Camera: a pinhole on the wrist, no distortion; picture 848 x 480 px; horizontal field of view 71.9 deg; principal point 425.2 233.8 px. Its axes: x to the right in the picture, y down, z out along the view. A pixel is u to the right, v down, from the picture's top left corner.
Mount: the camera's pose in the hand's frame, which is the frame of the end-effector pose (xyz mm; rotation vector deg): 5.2 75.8 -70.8 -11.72 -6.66 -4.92
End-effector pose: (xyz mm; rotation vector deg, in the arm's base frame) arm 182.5 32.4 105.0 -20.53 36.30 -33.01
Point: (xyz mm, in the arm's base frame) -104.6 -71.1 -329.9
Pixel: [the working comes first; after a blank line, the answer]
In the camera's frame: 11.3 36.4 -462.7

behind the camera
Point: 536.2 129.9 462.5
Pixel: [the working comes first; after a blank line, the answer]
In the camera's frame: 82.3 -145.1 557.5

511.5 81.6
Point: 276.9 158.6 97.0
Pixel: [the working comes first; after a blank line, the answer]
In the camera's frame: -2.3 32.9 154.0

416.6 358.5
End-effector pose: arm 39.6 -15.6 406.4 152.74 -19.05 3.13
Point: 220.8 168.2 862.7
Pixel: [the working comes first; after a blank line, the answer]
In the camera's frame: 123.6 19.2 -446.4

behind the camera
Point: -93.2 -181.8 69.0
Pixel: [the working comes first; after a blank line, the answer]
In the camera's frame: -67.9 -144.5 441.0

335.2 42.2
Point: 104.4 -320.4 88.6
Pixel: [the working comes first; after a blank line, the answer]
In the camera's frame: 153.4 -51.6 473.1

614.8 170.1
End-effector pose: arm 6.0 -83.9 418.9 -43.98 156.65 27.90
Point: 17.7 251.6 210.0
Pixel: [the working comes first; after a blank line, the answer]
In the camera's frame: -58.0 46.1 419.4

344.3 298.0
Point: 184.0 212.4 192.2
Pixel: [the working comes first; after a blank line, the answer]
In the camera's frame: -158.1 -93.0 431.7

211.1 107.8
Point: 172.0 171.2 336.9
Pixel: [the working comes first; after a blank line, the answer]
In the camera's frame: -196.6 -56.6 290.4

29.4 119.9
